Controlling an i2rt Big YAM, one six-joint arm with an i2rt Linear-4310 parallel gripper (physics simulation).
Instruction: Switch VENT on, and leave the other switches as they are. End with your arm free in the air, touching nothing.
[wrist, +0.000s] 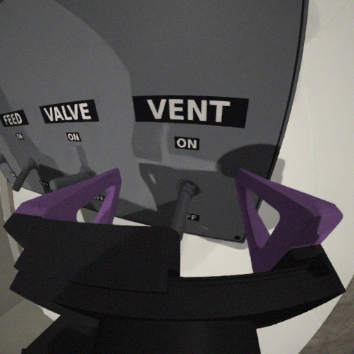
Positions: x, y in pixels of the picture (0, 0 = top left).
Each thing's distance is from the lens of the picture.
gripper (177, 174): 0.13 m
grey switch panel (176, 102): 0.12 m
